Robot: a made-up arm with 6 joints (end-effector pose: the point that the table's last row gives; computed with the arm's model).
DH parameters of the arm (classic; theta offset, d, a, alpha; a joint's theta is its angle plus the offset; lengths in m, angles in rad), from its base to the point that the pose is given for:
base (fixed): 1.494 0 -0.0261 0
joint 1: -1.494 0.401 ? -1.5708
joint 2: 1.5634 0 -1.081 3.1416
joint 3: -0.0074 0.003 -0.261 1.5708
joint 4: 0 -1.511 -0.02 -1.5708
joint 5: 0 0.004 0.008 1.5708
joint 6: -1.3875 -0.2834 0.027 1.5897
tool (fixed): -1.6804 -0.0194 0 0
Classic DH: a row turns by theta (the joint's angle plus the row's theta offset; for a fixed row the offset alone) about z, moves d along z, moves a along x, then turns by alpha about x.
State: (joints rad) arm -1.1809 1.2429 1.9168 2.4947 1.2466 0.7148
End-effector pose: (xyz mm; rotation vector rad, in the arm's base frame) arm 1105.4 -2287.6 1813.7 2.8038 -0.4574 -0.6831
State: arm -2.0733 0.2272 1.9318 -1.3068 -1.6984 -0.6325
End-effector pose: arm 192.8 -199.9 2874.8 0.3494 -0.0017 -0.8932
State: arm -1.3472 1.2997 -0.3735 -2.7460 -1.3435 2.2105
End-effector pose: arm 480.1 -1556.5 -906.2 0.8952 -0.0224 -1.1027
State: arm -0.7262 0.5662 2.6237 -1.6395 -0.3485 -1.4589
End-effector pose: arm -169.2 203.4 2757.3 1.0627 -0.3521 1.6735
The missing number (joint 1, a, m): 0.237
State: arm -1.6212 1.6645 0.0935 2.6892 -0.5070 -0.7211
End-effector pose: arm -171.0 -1695.6 -1445.4 -0.8351 1.8386 0.0473
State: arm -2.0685 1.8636 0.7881 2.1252 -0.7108 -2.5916
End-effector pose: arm -1258.1 -2083.5 -1270.5 0.6620 0.5148 -2.6979
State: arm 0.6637 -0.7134 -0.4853 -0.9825 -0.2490 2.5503
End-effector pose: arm 944.7 738.3 1814.1 -1.5678 -0.8922 0.4531
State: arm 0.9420 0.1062 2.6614 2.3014 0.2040 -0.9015
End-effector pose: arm -764.1 -1020.1 2307.8 0.1981 -1.7993 -1.2709
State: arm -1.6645 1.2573 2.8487 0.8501 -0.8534 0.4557
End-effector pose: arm -269.6 -1122.6 2406.5 -1.2037 0.4321 -2.6160
